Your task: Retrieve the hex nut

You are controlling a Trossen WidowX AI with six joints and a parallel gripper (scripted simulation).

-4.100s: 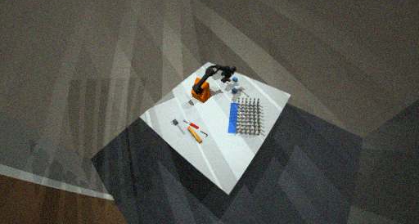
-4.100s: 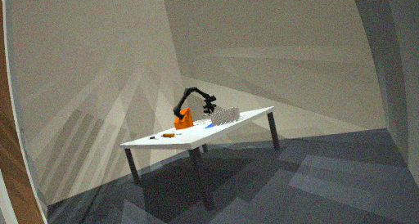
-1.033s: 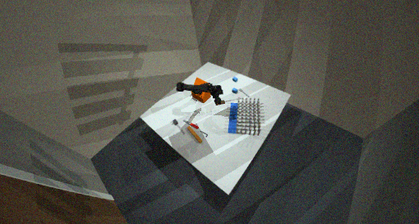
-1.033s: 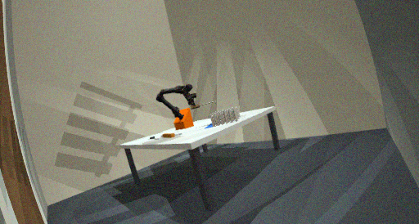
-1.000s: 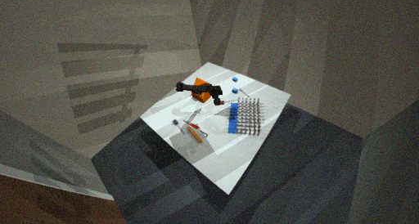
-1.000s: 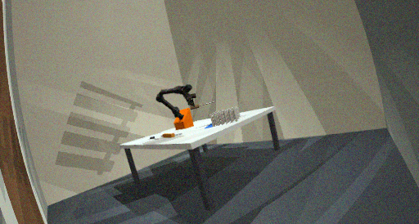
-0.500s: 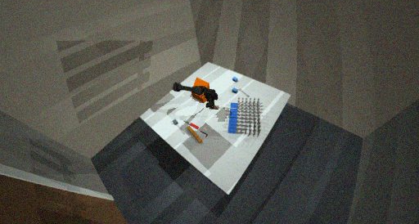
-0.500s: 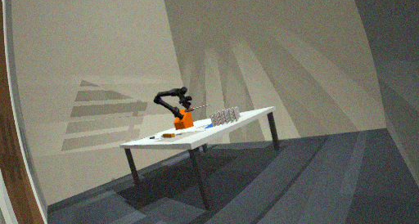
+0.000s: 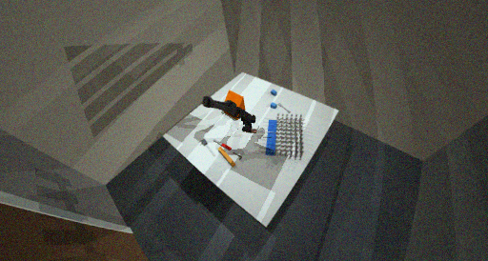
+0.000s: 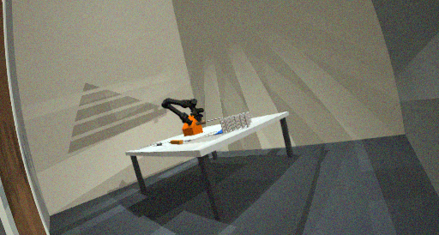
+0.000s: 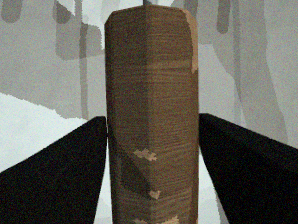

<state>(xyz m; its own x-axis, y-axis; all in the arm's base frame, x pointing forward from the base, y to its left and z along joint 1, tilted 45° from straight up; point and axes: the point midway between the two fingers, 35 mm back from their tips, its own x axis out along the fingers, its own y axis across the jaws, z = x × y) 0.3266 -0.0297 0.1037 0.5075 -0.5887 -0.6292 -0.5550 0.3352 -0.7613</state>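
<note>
Right now the blue taped strip is 110 mm ahead of my gripper tip, 140 mm to the left of it and 120 mm below it. From my gripper tip the other things lie so: orange-handled tool: 30 mm behind, 280 mm to the right, 100 mm below; bent key: 50 mm ahead, 210 mm to the right, 120 mm below; red-handled tool: 160 mm behind, 230 mm to the right, 110 mm below.
</note>
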